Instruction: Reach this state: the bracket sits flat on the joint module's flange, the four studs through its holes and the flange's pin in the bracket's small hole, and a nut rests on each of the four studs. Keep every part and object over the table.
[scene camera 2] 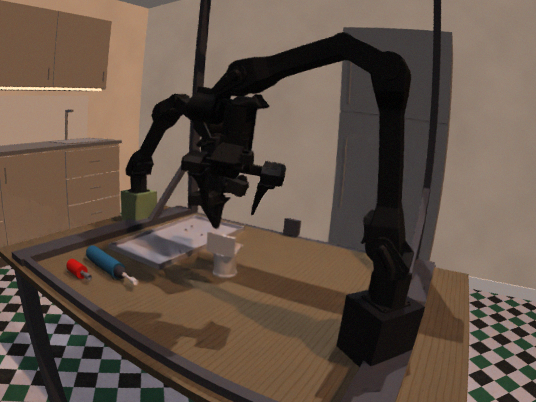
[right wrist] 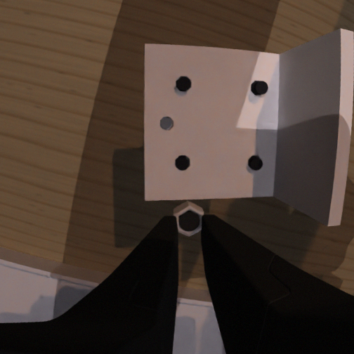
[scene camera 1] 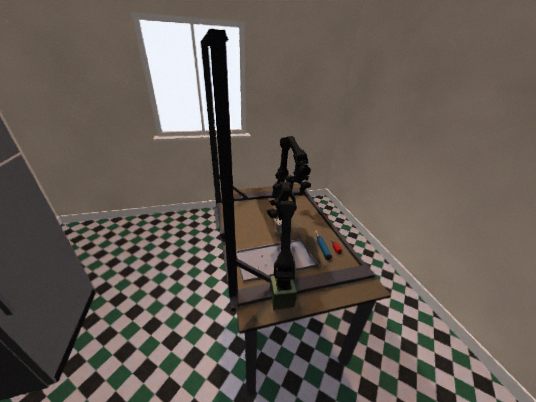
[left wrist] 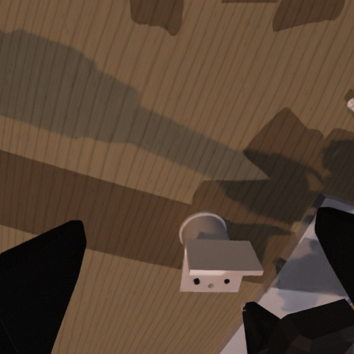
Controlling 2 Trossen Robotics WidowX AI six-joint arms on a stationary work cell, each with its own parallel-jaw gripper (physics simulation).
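Places are measured from the left arm's base along level axes (x left, y ahead, z down), in metres.
Where they show: left gripper, between the fingertips: [scene camera 2: 228, 210] [scene camera 1: 295, 193]; right gripper, between the fingertips: [scene camera 2: 216, 227] [scene camera 1: 280, 219]; left arm's base, origin of its link: [scene camera 2: 386, 301]; right arm's base, origin of its link: [scene camera 2: 138, 191] [scene camera 1: 283, 284].
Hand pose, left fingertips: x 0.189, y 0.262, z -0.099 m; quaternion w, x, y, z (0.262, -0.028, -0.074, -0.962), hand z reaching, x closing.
Things, the pixels of their top centre, and the offset from my left fingertips. "spot": a spot on its surface instead.
- joint module, centre of its top: [scene camera 2: 225, 245] dx -0.048, dy +0.161, dz +0.135 m
- grey tray, centre of its top: [scene camera 2: 180, 234] [scene camera 1: 275, 257] dx +0.017, dy +0.424, dz +0.194 m
- blue tool, a spot on its surface: [scene camera 2: 105, 262] spot: dx +0.257, dy +0.199, dz +0.176 m
- red tool, centre of its top: [scene camera 2: 79, 264] dx +0.325, dy +0.191, dz +0.176 m
- small dark block, centre of its top: [scene camera 2: 292, 219] dx -0.352, dy +0.384, dz +0.152 m
The white L-shaped bracket [right wrist: 218, 123] sits on the joint module [scene camera 2: 224, 259] in the middle of the table. Its flat plate shows four dark stud holes and a small grey pin hole [right wrist: 166, 123]. My right gripper [right wrist: 187, 224] is shut on a hex nut [right wrist: 188, 221] and holds it just above the plate's near edge; it also shows in scene camera 2 [scene camera 2: 214, 221]. My left gripper [scene camera 2: 242, 207] is open and empty, hovering above and beside the bracket [left wrist: 219, 265]. No nut shows on any stud.
A grey tray [scene camera 2: 173, 242] lies behind the module. A blue tool [scene camera 2: 105, 262] and a red tool [scene camera 2: 76, 268] lie near the table's front edge. A small dark block [scene camera 2: 292, 226] stands at the back. A black frame post [scene camera 1: 220, 159] rises at the table's side.
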